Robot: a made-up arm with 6 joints.
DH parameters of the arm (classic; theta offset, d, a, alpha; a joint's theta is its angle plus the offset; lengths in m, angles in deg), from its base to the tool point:
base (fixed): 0 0.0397 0 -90
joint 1: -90 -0.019 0.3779 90
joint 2: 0 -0.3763 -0.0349 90
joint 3: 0 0.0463 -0.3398 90
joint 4: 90 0.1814 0.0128 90
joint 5: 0 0.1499 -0.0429 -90
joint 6: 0 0.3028 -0.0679 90
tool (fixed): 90 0.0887 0 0
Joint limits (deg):
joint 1: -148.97..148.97
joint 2: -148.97..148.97
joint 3: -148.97..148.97
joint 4: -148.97..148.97
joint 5: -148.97..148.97
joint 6: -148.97..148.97
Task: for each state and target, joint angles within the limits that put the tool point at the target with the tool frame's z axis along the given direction. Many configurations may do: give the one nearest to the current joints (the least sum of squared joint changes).
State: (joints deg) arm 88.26 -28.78 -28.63 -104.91 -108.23 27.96
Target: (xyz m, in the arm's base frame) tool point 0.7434 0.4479 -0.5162 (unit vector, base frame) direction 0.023 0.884 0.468
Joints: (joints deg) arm 71.65 -63.56 14.57 -147.67 -76.15 38.37
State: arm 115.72 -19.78 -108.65 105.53 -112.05 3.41
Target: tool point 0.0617 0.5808 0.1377 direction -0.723 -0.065 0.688
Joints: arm 84.84 -61.95 -62.99 140.20 -74.85 6.91
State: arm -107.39 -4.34 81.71 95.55 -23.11 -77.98
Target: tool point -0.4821 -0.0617 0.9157 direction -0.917 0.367 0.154
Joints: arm -119.38 -6.03 30.74 92.55 -72.58 -116.97
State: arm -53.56 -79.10 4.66 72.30 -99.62 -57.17
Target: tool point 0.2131 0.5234 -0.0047 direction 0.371 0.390 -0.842
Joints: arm -4.41 -71.48 -19.33 81.58 -140.34 -51.86
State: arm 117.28 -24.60 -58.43 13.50 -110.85 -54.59
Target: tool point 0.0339 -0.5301 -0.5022 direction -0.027 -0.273 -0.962
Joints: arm 106.60 20.67 -19.33 8.83 -108.12 -61.05
